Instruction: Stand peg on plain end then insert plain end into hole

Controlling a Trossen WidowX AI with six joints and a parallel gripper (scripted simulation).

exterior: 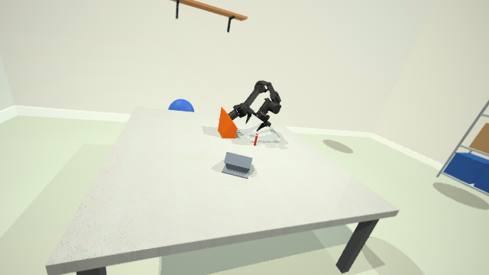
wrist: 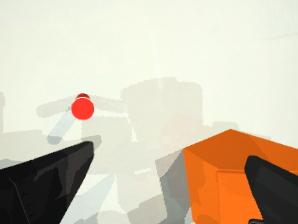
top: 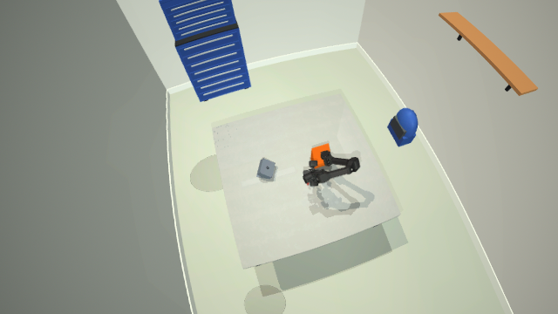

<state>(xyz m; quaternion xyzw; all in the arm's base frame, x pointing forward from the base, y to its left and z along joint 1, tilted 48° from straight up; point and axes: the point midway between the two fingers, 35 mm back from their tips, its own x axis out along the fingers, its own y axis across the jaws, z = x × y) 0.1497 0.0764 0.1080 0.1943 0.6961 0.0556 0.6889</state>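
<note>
My gripper tip is now 60 mm above the red peg, 40 mm to the right of it and 30 mm short of it. The rest, counted from my gripper tip: grey sloped panel: 320 mm ahead, 160 mm to the right, 70 mm below.
</note>
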